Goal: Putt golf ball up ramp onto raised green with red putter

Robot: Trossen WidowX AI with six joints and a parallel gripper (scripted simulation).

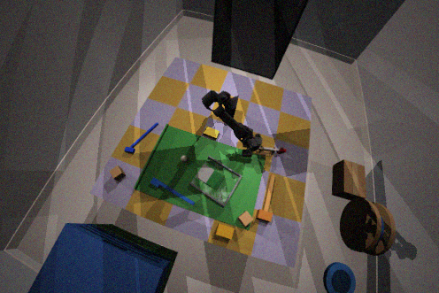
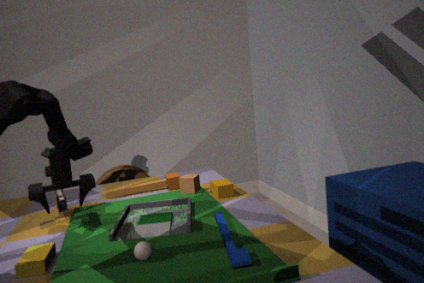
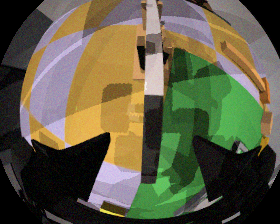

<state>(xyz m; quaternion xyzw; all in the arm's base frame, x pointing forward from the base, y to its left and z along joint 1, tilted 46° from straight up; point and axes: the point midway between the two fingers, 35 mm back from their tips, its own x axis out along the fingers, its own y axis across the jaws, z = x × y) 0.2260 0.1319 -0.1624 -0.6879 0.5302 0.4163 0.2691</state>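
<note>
Right now the yellow block is 20 mm behind my gripper tip, 280 mm to the right of it and 30 mm below it. Round my gripper tip: red putter: 40 mm behind, 110 mm to the left, 10 mm above; then white golf ball: 230 mm ahead, 360 mm to the right, 20 mm below.
</note>
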